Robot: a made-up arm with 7 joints.
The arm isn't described. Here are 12 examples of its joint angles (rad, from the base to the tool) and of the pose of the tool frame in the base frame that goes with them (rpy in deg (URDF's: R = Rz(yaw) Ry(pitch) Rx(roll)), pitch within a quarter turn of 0, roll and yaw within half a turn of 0; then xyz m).
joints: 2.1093 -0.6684 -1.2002 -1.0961 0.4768 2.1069 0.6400
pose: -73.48 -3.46 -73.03 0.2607 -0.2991 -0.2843
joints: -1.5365 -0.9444 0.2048 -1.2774 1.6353 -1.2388 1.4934
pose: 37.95 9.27 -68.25 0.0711 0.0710 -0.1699
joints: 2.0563 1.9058 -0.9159 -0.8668 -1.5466 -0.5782 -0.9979
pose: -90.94 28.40 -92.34 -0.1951 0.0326 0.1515
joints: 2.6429 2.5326 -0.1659 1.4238 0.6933 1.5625 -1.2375
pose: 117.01 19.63 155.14 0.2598 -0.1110 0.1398
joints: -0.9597 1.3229 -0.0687 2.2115 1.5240 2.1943 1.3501
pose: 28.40 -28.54 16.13 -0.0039 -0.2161 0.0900
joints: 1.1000 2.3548 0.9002 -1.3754 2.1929 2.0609 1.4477
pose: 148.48 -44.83 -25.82 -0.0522 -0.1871 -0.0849
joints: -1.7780 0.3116 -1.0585 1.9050 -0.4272 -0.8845 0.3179
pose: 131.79 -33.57 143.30 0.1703 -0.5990 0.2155
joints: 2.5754 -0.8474 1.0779 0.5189 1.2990 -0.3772 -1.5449
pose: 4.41 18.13 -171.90 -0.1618 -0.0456 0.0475
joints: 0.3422 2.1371 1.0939 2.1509 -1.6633 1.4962 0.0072
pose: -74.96 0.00 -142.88 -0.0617 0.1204 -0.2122
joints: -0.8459 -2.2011 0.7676 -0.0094 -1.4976 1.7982 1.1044
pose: -0.69 -29.16 -44.54 0.4731 -0.3162 -0.1502
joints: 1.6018 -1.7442 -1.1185 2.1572 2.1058 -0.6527 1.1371
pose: -77.18 26.57 -136.89 0.2517 -0.0510 0.0162
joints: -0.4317 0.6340 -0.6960 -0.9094 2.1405 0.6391 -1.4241
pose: 157.15 27.12 -149.53 0.0360 -0.2355 -0.1398
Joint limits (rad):
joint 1: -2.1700..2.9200
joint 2: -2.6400..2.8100
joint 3: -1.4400..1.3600
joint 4: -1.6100..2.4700
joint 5: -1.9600..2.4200
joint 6: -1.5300..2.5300
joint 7: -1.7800..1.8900
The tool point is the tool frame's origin. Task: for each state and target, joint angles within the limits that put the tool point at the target. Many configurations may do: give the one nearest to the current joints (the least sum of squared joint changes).
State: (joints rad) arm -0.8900 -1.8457 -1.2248 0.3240 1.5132 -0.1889 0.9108
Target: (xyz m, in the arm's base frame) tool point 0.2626 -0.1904 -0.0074
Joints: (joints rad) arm -0.7924 -2.1624 -0.6227 -0.0723 1.9738 0.0388 0.8588
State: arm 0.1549 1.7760 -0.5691 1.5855 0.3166 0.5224 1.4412
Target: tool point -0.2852 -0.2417 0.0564
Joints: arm -0.1520 1.9813 -0.4662 1.0787 0.2375 0.6864 1.5126
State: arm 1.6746 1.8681 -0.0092 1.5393 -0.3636 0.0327 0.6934
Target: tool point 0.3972 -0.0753 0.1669
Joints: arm 2.1199 1.7050 -0.0595 1.4907 0.6251 0.3376 0.5073
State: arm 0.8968 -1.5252 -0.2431 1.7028 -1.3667 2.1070 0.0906
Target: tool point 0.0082 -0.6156 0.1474
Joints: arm 1.0082 -1.5541 0.4967 1.1007 -1.4740 1.8993 0.1704
